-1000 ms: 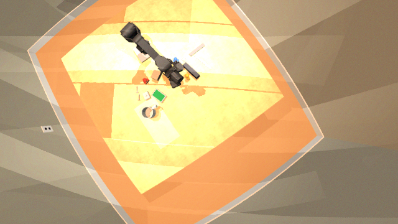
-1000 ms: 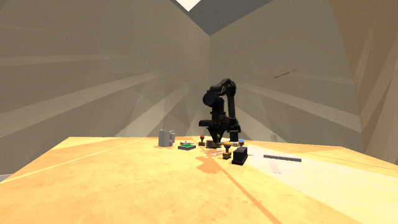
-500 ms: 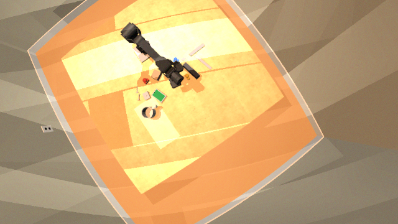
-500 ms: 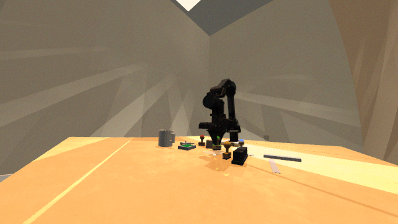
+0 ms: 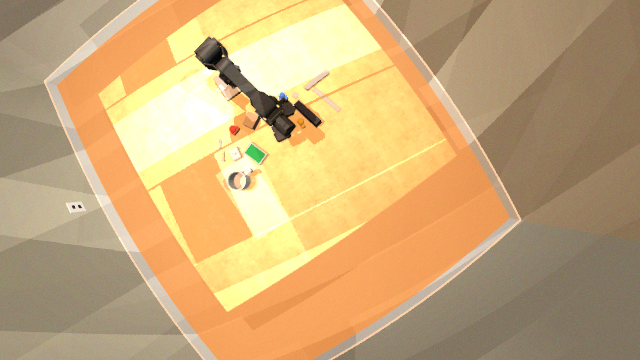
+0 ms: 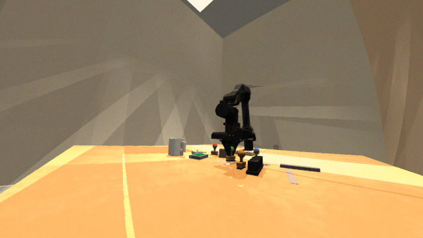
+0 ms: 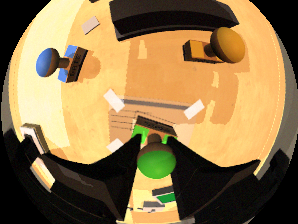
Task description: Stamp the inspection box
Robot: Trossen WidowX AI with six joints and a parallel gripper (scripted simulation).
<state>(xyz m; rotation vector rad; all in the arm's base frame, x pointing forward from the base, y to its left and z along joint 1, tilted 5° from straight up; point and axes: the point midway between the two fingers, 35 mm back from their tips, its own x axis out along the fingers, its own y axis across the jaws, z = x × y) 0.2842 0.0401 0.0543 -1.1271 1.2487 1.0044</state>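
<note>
The green-knobbed stamp is right at my gripper tip. Also, from my gripper tip: orange-knobbed stamp 80 mm to the left, 60 mm ahead, 10 mm below; then blue-knobbed stamp 80 mm to the left, 80 mm behind, 10 mm below; then pale card 30 mm below.
</note>
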